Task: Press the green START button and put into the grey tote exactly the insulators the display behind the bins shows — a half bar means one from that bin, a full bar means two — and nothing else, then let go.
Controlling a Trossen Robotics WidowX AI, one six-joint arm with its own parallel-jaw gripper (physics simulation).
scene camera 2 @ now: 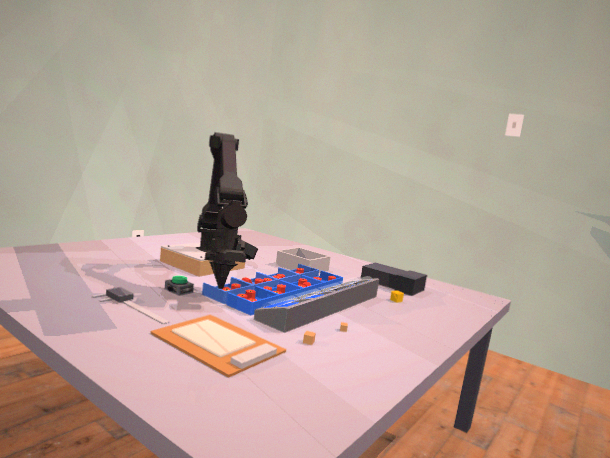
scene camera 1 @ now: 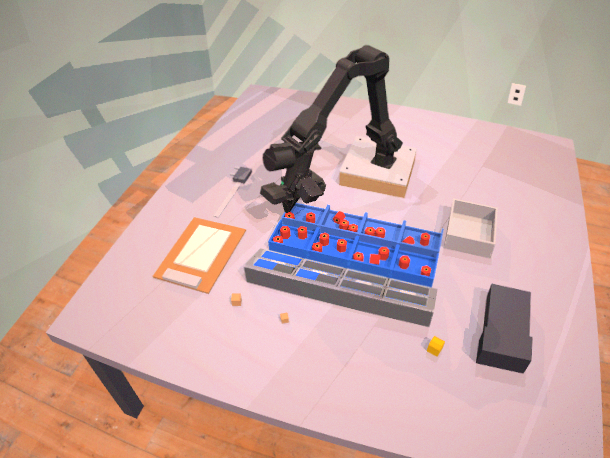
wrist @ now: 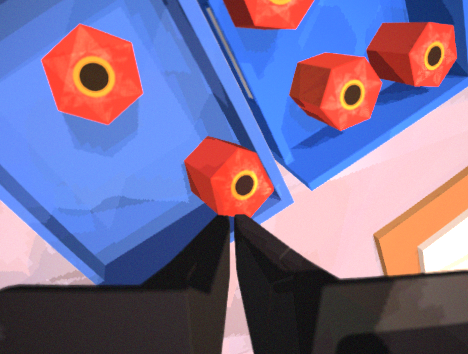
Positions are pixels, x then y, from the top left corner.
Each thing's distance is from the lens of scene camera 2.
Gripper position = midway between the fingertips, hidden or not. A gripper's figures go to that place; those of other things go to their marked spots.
my gripper (scene camera 2: 220,288): 120 cm
grey tote (scene camera 2: 288,258): 159 cm
